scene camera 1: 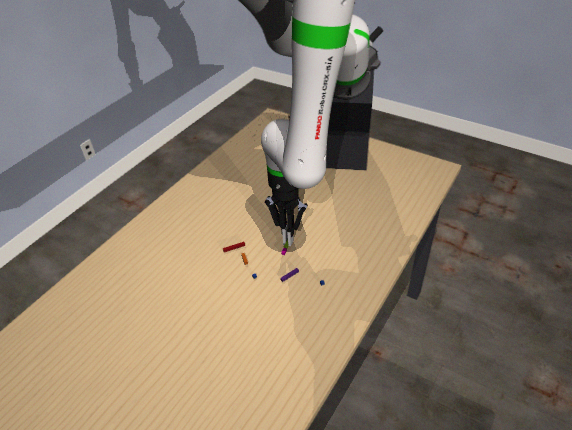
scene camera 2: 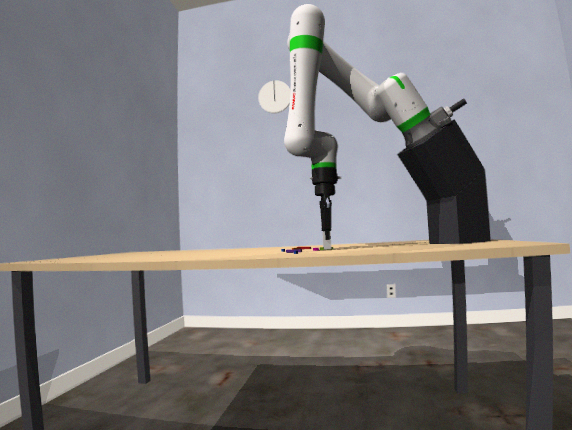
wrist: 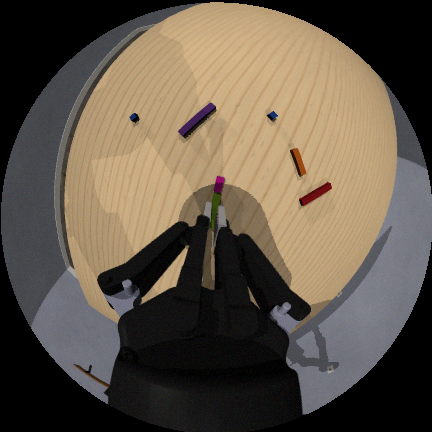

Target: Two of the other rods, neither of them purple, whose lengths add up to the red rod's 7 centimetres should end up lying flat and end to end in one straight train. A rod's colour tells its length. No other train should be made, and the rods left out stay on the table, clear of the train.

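Frame: origin at the arm's base, x right, y ahead, z up, level; metres.
Where they show: gripper, between the fingertips: [scene camera 1: 288, 242] [scene camera 2: 327, 249] [wrist: 212, 211]; arm's base, origin of its link: [scene camera 1: 346, 77] [scene camera 2: 424, 137].
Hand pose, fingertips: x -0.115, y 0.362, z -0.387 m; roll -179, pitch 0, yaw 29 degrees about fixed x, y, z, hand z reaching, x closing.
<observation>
Each offset is from my fingertips to the top centre of the thing. Level surfaces: height alone.
My gripper [scene camera 1: 286, 242] [scene camera 2: 327, 246] [wrist: 212, 211] is shut on the green rod {dz +0.008, dx -0.001, dy +0.002 m} [wrist: 216, 202], low at the table top. The magenta rod {dz +0.007, dx -0.021, dy +0.035 m} [scene camera 1: 284, 251] [scene camera 2: 316, 249] [wrist: 219, 184] lies flat at the green rod's far end in the wrist view; the two ends appear to meet, nearly in line. The fingers hide part of the green rod. The red rod {dz +0.007, dx +0.101, dy +0.137 m} [scene camera 1: 234, 247] [wrist: 315, 194] lies apart, with the orange rod {dz +0.007, dx +0.039, dy +0.143 m} [scene camera 1: 245, 258] [wrist: 298, 162] near it. The purple rod {dz +0.007, dx -0.103, dy +0.084 m} [scene camera 1: 290, 275] [wrist: 197, 120] lies beyond the magenta rod in the wrist view.
One small blue rod {dz +0.007, dx -0.035, dy +0.163 m} [scene camera 1: 254, 276] [wrist: 272, 115] lies beyond the orange rod. Another small blue rod {dz +0.007, dx -0.190, dy +0.036 m} [scene camera 1: 322, 283] [wrist: 134, 117] lies on the other side of the purple rod. All lie on the wooden table {dz -0.003 m} [scene camera 1: 150, 320] [scene camera 2: 175, 259], apart from the green and magenta rods.
</observation>
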